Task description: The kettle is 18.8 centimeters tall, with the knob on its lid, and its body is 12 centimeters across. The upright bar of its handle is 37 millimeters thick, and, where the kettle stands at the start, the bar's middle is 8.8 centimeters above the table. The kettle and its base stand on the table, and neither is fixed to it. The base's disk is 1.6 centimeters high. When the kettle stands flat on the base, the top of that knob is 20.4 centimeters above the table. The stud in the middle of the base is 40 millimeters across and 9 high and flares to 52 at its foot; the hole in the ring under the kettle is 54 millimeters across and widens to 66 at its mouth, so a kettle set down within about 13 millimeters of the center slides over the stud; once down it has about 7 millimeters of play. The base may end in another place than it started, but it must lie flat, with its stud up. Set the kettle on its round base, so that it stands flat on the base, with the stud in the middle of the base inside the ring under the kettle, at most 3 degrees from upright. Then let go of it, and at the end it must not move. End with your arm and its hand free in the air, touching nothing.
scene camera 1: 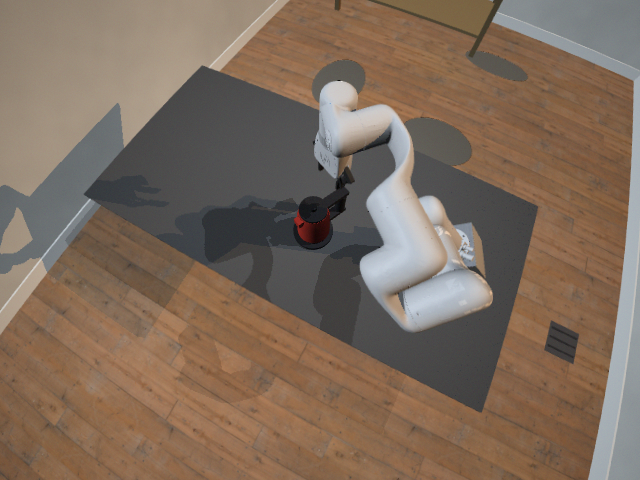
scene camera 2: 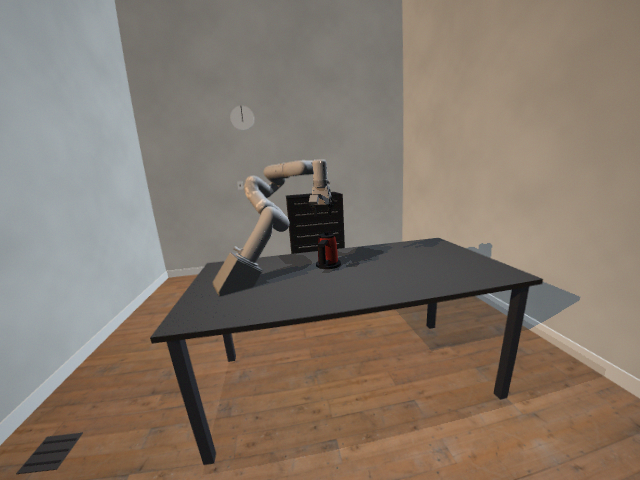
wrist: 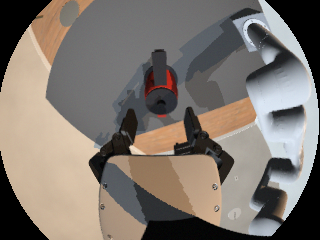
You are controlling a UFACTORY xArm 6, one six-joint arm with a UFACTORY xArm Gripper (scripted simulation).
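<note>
Scene camera 1: my gripper [scene camera 1: 331, 177]. Wrist view: my gripper again [wrist: 160, 114].
</note>
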